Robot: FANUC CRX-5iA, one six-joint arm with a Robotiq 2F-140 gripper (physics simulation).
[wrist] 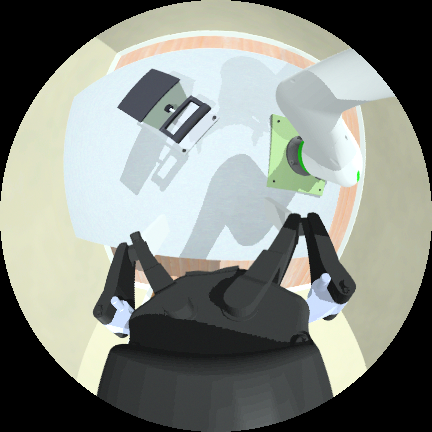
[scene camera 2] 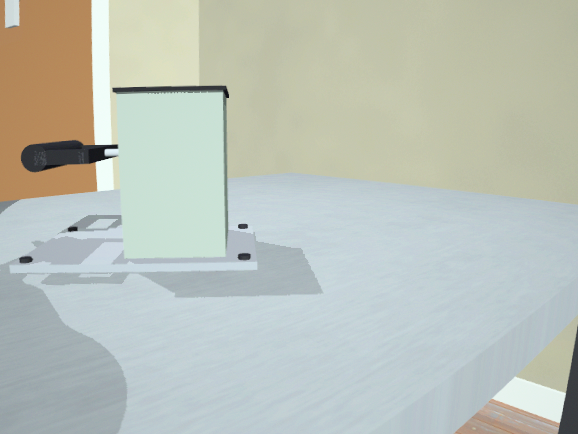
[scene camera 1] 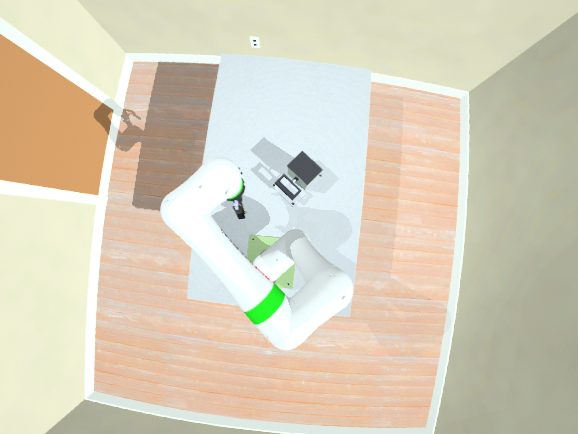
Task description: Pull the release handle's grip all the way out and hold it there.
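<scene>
The release handle's black rectangular grip (scene camera 1: 283,193) (scene camera 2: 57,154) (wrist: 194,125) stands out a short way from the side of a pale green box (scene camera 2: 172,175) with a dark top. A light rod (scene camera 2: 111,152) shows between grip and box in scene camera 2. The box stands on a pale baseplate (scene camera 2: 135,266) (wrist: 200,134) with dark bolts. My gripper (scene camera 1: 241,196) (wrist: 214,214) is open and empty, fingers wide apart. In scene camera 1 it is left of the grip, well apart from it; it does not show in scene camera 2. The wrist hides part of it in scene camera 1.
The grey table (scene camera 1: 290,100) (scene camera 2: 400,300) (wrist: 100,165) bears the box and the green mounting plate (scene camera 1: 287,279) (wrist: 280,175) of my arm. The white forearm (scene camera 1: 225,260) spans the table's left side in scene camera 1. Walls and wooden floor surround the table.
</scene>
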